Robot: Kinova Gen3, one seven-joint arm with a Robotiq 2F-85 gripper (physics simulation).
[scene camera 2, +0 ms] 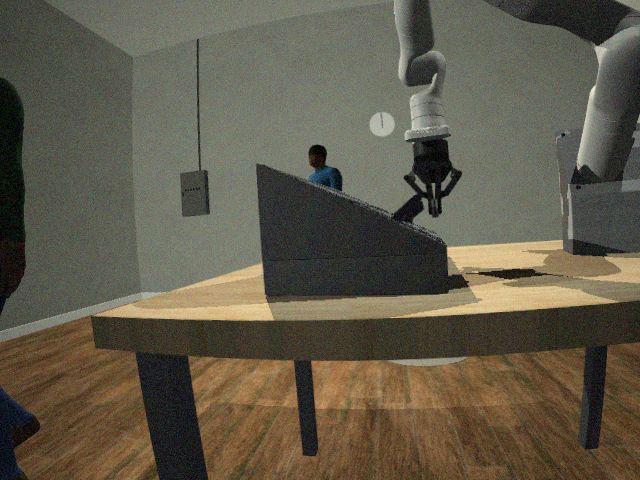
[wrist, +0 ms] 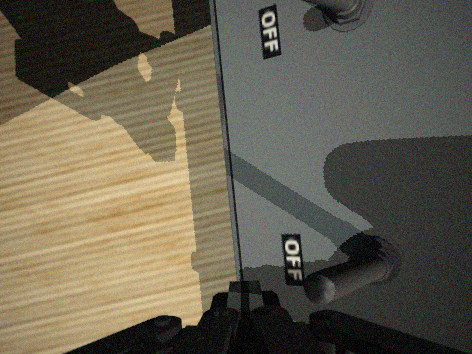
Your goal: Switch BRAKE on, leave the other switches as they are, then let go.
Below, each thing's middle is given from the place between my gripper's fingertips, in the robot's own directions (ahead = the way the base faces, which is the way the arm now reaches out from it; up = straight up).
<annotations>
The sloped switch panel (scene camera 2: 315,240) lies 130 mm ahead of my hand, 70 mm to the left of it and 20 mm below it.
</annotations>
